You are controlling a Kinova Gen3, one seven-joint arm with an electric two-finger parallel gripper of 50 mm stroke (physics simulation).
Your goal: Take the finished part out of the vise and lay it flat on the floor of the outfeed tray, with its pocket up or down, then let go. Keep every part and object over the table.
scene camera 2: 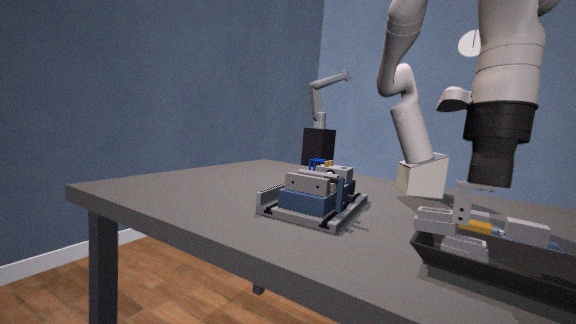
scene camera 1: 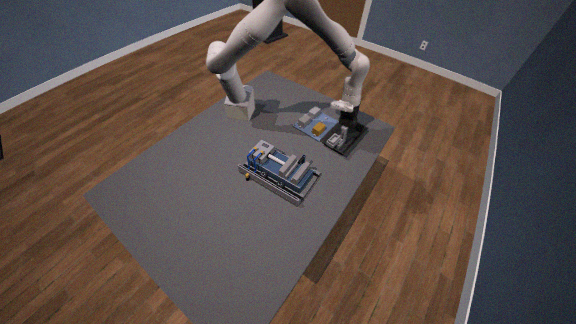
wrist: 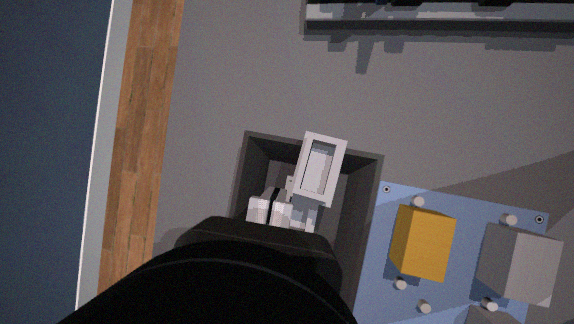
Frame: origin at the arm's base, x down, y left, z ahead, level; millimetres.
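Seen in the pictures: gripper, between the fingertips: (scene camera 2: 459, 223) (scene camera 1: 343, 138) (wrist: 275, 200); arm's base, origin of its link: (scene camera 2: 419, 159) (scene camera 1: 237, 95).
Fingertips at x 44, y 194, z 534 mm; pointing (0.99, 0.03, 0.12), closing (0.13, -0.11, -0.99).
Observation:
Pixels of each thing's middle, then the offset from my fingertips to it. "spot": a spot on its surface instead.
- grey block, middle of its body: (wrist: 299, 206) (scene camera 2: 463, 249) dx +45, dy +9, dz -20 mm
- vise, middle of its body: (scene camera 2: 319, 187) (scene camera 1: 279, 166) dx +25, dy -314, dz -94 mm
- orange block, middle of its body: (wrist: 419, 239) (scene camera 2: 470, 230) (scene camera 1: 318, 129) dx +48, dy +4, dz -144 mm
- vise base's rail, a spot on its surface: (wrist: 425, 26) spot: dx +66, dy -217, dz -96 mm
The finished part, a light grey block with its rectangular pocket up (scene camera 1: 334, 140) (scene camera 2: 434, 225) (wrist: 316, 172), is at the near end of the dark outfeed tray (scene camera 1: 358, 141) (scene camera 2: 500, 273) (wrist: 361, 200). In scene camera 2 it sits higher than the rim, above another grey block (scene camera 2: 467, 250) (wrist: 302, 220) lower in the tray; what supports it is partly hidden. My gripper (scene camera 1: 344, 132) (scene camera 2: 461, 216) (wrist: 275, 200) is shut and empty, pointing down over the tray right beside the part; contact cannot be told. The vise (scene camera 1: 280, 169) (scene camera 2: 306, 201) shows an open gap between its jaws in scene camera 1.
A blue board (scene camera 1: 305, 128) (wrist: 372, 250) with pegs adjoins the tray. It bears an orange block (scene camera 1: 319, 128) (scene camera 2: 475, 227) (wrist: 427, 245) and grey blocks (scene camera 1: 304, 119) (scene camera 2: 527, 232) (wrist: 532, 267). The table edge runs close by the tray's outer side. The vise base's rail (wrist: 425, 26) crosses the wrist view's top.

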